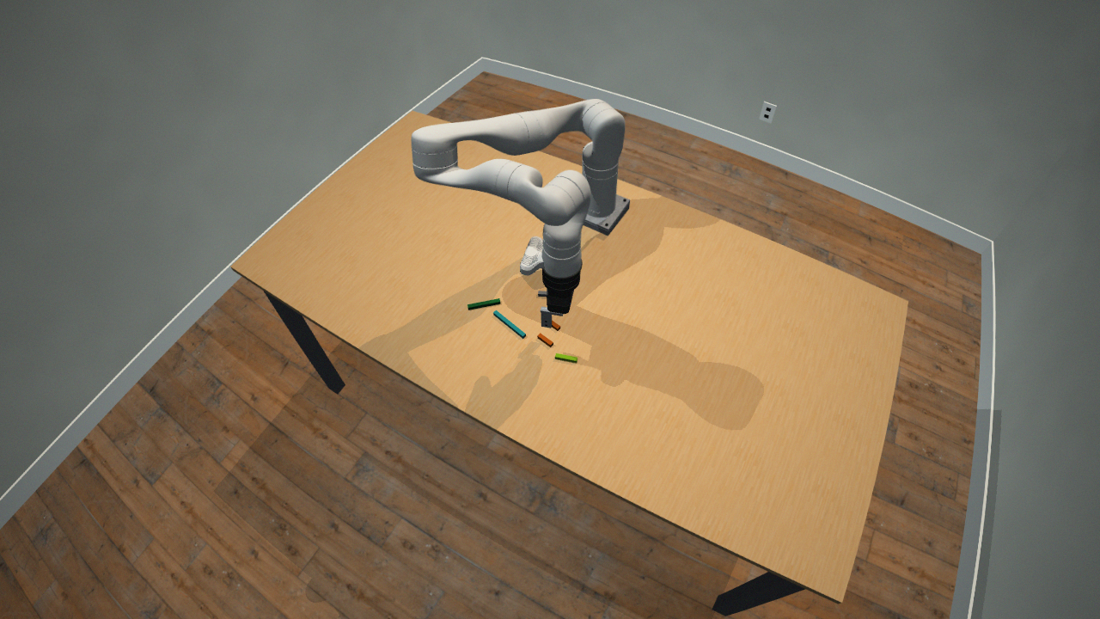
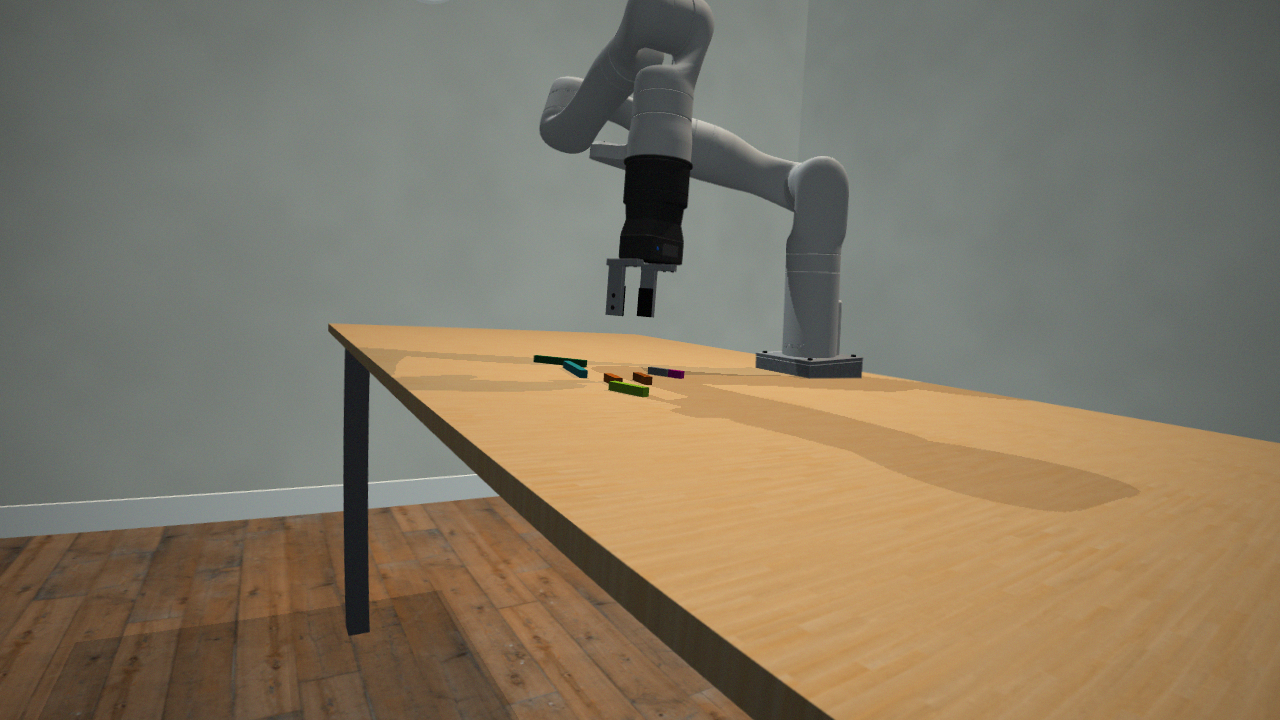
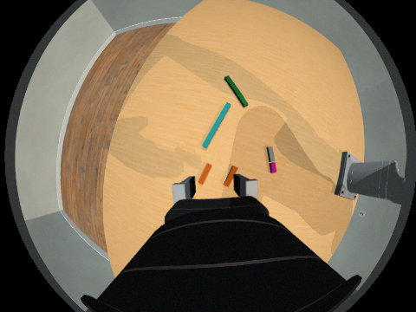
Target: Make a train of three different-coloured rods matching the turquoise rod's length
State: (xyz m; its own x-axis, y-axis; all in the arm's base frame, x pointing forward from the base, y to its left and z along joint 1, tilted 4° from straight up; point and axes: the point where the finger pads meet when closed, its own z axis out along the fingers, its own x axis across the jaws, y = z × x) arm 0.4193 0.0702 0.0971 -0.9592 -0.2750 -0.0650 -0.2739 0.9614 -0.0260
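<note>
Right now the lime rod is 40 mm ahead of my hand, 60 mm to the left of it and 90 mm below it. From my hand the other things lie so: grey rod: 100 mm behind, 70 mm to the right, 90 mm below; then turquoise rod: 20 mm ahead, 100 mm to the right, 90 mm below; then magenta rod: 110 mm behind, 40 mm to the right, 90 mm below.
</note>
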